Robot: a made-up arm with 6 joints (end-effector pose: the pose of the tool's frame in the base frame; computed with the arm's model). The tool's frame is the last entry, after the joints.
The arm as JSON. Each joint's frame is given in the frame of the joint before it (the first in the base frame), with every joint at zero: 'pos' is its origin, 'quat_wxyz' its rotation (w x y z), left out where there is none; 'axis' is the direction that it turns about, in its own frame. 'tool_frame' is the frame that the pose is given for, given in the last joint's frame.
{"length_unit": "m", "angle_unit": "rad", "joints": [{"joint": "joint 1", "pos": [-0.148, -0.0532, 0.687], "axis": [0.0, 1.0, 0.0]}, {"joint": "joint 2", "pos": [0.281, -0.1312, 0.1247], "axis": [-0.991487, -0.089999, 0.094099]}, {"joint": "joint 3", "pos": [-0.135, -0.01, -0.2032], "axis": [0.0, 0.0, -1.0]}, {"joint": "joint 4", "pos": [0.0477, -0.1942, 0.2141], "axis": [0.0, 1.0, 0.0]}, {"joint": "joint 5", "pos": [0.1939, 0.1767, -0.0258], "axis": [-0.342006, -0.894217, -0.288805]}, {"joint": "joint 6", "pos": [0.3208, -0.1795, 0.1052], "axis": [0.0, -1.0, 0.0]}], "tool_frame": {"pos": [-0.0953, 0.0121, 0.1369], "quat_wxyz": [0.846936, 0.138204, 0.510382, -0.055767]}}
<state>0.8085 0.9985 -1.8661 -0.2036 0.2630 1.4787</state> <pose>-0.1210 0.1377 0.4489 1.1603 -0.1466 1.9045</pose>
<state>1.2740 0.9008 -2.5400 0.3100 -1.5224 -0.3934</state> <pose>-0.5406 -0.4284 0.7351 1.6817 0.5045 -0.3151</pose>
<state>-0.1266 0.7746 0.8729 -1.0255 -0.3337 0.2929</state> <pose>-0.1229 -0.0900 1.3286 -0.2445 -0.5469 -0.5113</pose>
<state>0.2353 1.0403 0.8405 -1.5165 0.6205 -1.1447</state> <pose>-0.3601 0.1726 0.9325 -0.3066 -0.4722 -0.5386</pose>
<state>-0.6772 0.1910 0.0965 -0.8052 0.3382 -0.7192</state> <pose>-0.4288 -0.2701 1.3660 0.3079 -0.0283 -0.2395</pose>
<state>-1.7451 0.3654 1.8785 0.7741 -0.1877 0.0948</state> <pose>-0.1983 -0.6544 0.5191 2.1161 -0.4313 -0.0536</pose>
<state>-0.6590 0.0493 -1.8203 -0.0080 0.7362 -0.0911</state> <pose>-0.2663 0.0801 1.1844 -0.5854 0.3706 1.1874</pose>
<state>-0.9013 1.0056 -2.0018 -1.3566 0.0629 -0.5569</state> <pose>-0.3162 0.2607 1.1961 -1.1458 1.0758 0.5231</pose>
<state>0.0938 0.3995 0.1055 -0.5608 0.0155 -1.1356</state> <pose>0.4532 -0.1924 1.3394 -1.5171 1.2069 -1.8838</pose>
